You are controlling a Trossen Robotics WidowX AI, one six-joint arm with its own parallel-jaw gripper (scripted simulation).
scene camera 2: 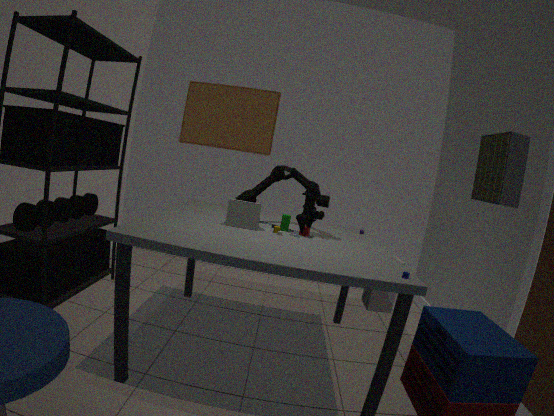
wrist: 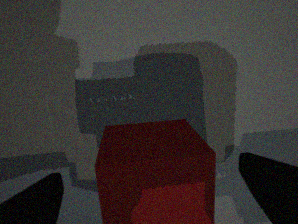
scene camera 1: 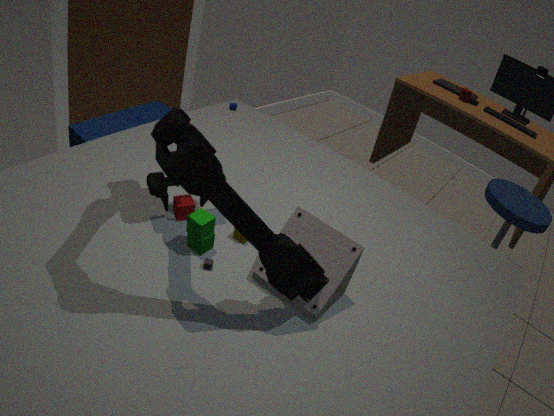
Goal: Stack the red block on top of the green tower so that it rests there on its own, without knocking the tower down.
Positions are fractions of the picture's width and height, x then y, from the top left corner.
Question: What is the gripper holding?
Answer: Nothing.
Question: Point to a red block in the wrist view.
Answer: At 0.56, 0.73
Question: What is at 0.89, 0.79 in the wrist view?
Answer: The gripper.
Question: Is the gripper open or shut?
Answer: Open.
